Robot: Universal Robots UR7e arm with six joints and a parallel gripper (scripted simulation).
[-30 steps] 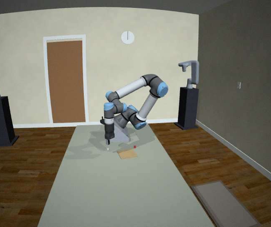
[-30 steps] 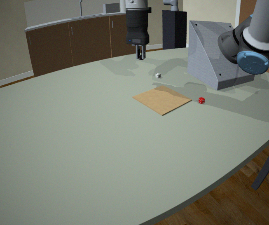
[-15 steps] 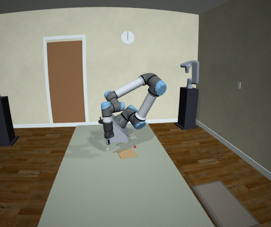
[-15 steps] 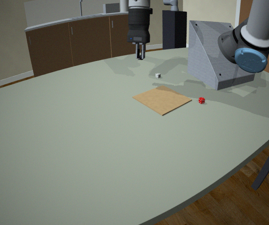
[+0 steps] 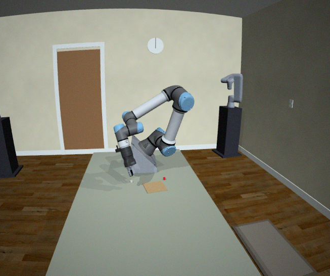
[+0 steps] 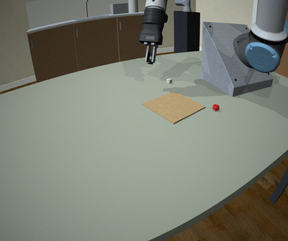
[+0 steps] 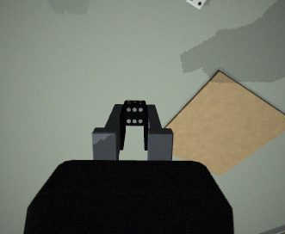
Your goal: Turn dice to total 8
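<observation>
Now: the white die 110 mm below my hand, 80 mm behind it and 10 mm to the left of it. Also, from my hand: tan mat: 160 mm to the left, 110 mm below, 30 mm ahead; then red die: 250 mm to the left, 110 mm below, 60 mm behind.
</observation>
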